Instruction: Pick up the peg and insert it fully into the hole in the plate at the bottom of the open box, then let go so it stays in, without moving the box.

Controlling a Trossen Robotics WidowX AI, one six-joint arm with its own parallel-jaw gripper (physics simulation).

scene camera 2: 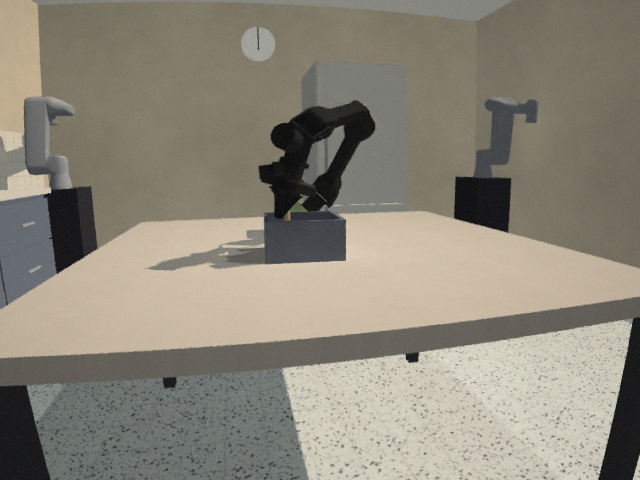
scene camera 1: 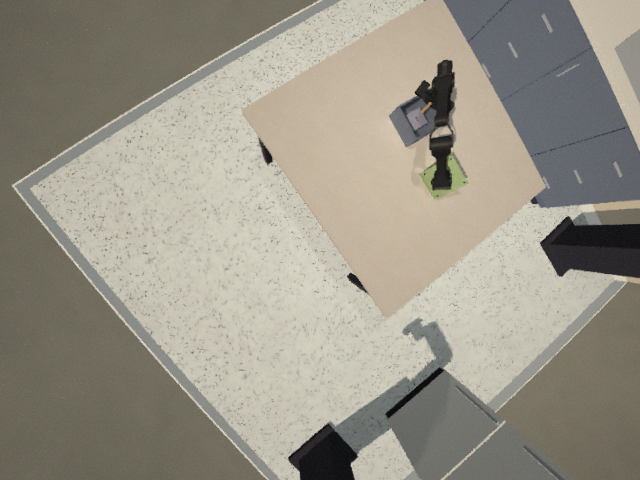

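Pixels of known places: gripper, fingertip midpoint: [scene camera 2: 277,218] [scene camera 1: 428,104]; arm's base, link origin: [scene camera 2: 306,211] [scene camera 1: 442,180].
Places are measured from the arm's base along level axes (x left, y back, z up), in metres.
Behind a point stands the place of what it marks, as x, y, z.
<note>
The orange-brown peg [scene camera 1: 426,107] {-0.118, -0.349, 0.040} [scene camera 2: 287,215] {-0.123, -0.355, 0.034} is held by my gripper [scene camera 1: 430,104] {-0.147, -0.355, 0.028} [scene camera 2: 283,211] {-0.147, -0.355, 0.028}, which is shut on it. In the first view the peg slants from the gripper over the box's inside. In the second view its visible part is at the box's rim, and its lower part is hidden behind the front wall. The open blue-grey box [scene camera 1: 404,130] {0.013, -0.326, -0.013} [scene camera 2: 305,240] {-0.094, -0.428, -0.017} stands on the table. The pale plate [scene camera 1: 413,122] {-0.053, -0.330, -0.011} lies at its bottom, with a small dark mark near the middle. The arm covers the box's right side in the first view.
The arm's base stands by a green slab [scene camera 1: 456,178] {-0.040, 0.028, 0.042} [scene camera 2: 297,207] {-0.047, -0.088, 0.024} behind the box in the second view. The table [scene camera 1: 330,155] {0.389, -0.454, -0.070} [scene camera 2: 439,289] {0.097, -0.705, -0.070} carries the box. Blue cabinets [scene camera 1: 547,103] [scene camera 2: 25,242] stand past one table edge. Other arms on black stands are farther off.
</note>
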